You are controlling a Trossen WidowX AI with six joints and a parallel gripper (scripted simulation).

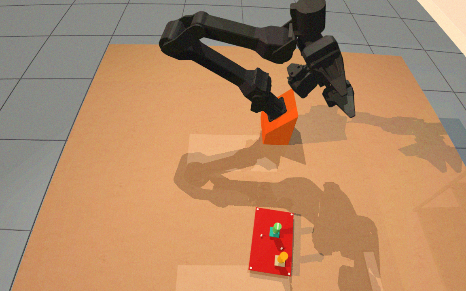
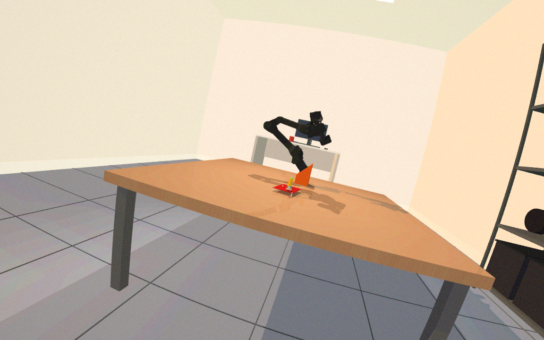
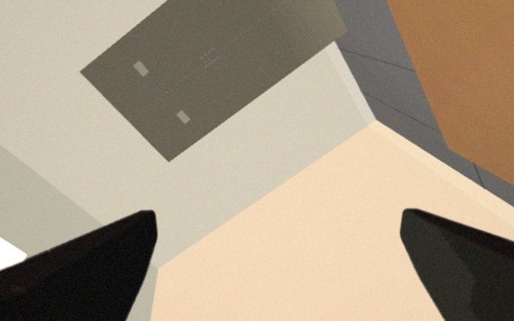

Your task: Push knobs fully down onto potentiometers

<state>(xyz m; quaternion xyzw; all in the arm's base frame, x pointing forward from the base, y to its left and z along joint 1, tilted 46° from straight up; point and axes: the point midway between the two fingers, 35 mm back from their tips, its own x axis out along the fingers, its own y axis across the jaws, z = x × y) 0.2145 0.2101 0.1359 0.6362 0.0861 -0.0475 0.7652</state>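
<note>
The green knob is 12 cm ahead of my gripper tip, 10 cm to the right of it and 29 cm below it. Round my gripper tip: yellow knob (19 cm ahead, 10 cm to the right, 29 cm below).
</note>
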